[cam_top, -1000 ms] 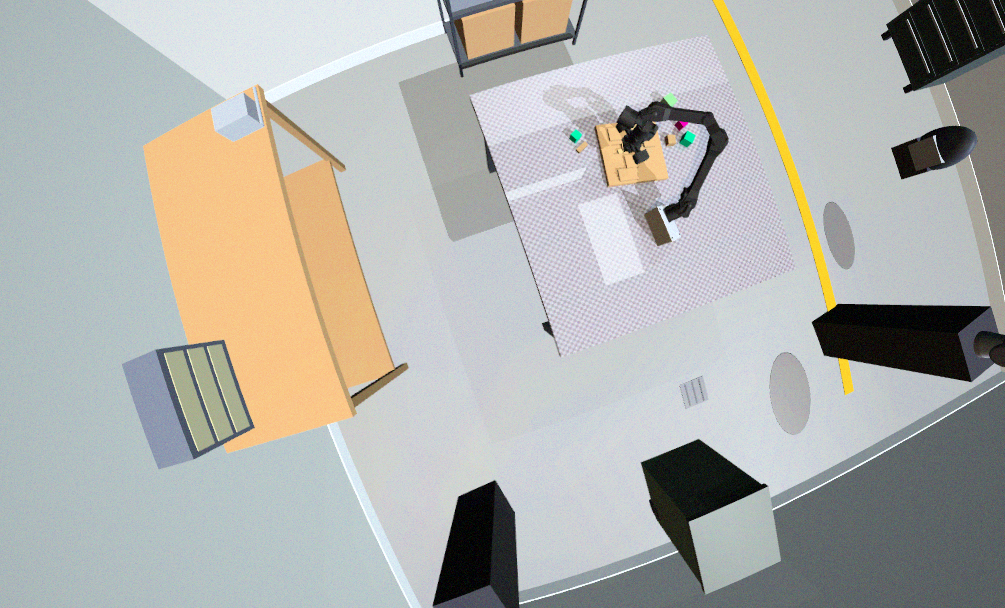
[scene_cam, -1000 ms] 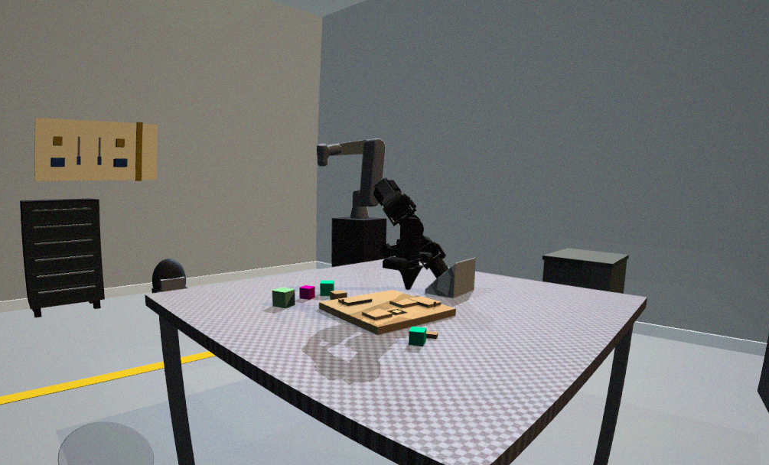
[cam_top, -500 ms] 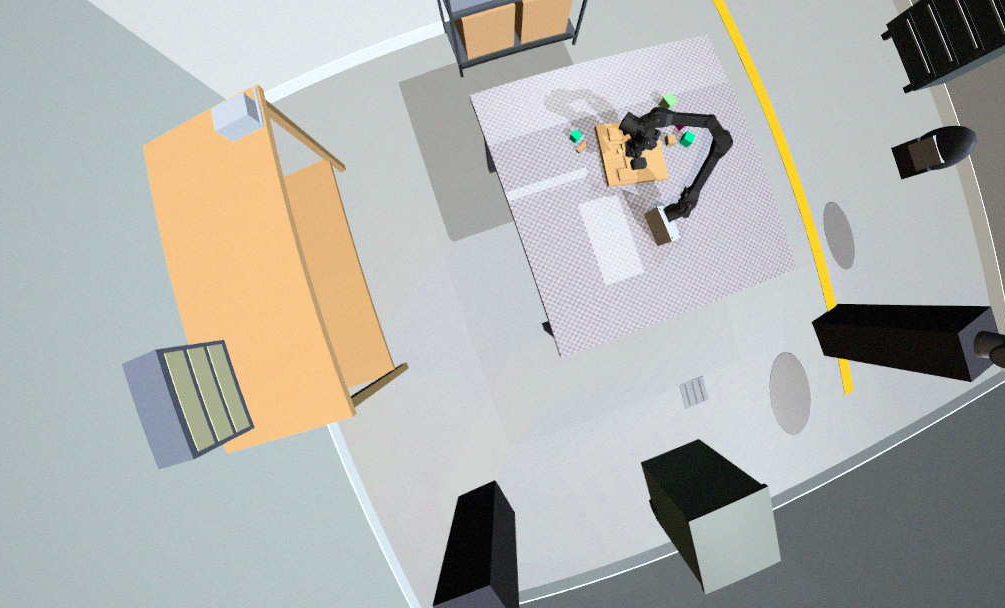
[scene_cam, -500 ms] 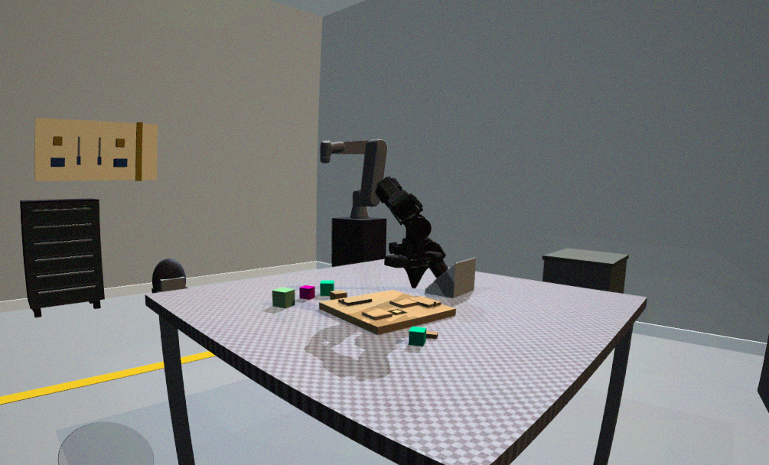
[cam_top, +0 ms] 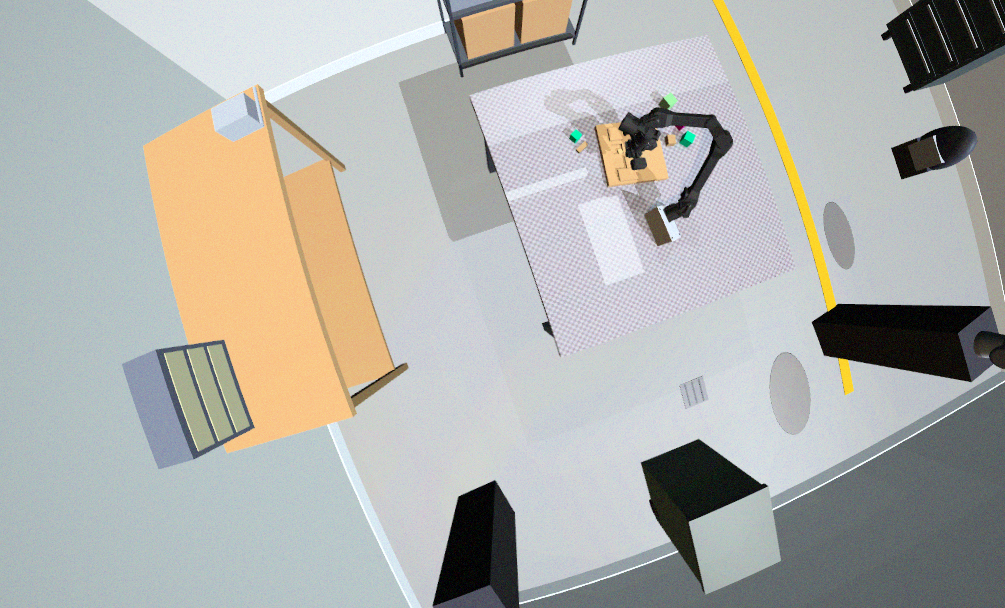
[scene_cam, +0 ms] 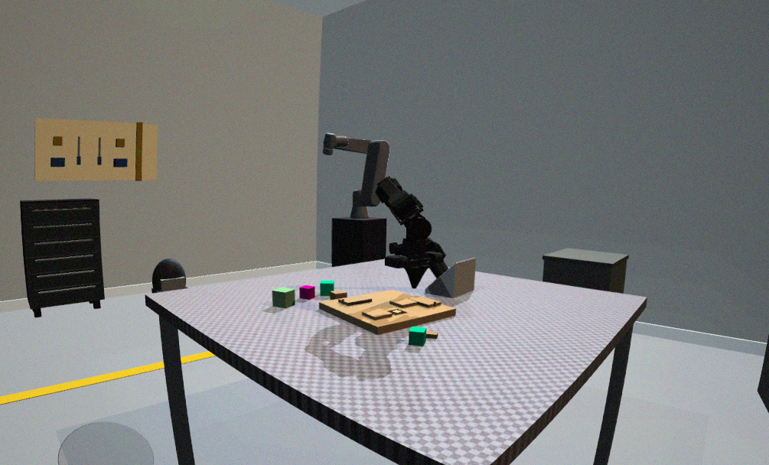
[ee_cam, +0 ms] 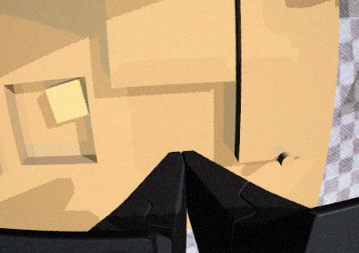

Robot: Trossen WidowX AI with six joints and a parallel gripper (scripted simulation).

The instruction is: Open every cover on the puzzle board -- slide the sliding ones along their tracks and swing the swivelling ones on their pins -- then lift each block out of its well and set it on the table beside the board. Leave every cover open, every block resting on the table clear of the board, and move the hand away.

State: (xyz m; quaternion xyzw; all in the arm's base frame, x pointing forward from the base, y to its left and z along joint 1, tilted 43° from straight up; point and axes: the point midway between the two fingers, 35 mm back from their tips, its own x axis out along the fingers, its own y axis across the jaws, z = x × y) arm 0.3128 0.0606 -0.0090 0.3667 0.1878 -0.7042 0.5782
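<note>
The puzzle board is 8 cm to the right of my gripper tip, 6 cm below it and 3 cm ahead of it. Round my gripper tip: magenta block (38 cm to the right, 6 cm below, 5 cm ahead); light green block (37 cm to the right, 17 cm ahead, 6 cm below).
</note>
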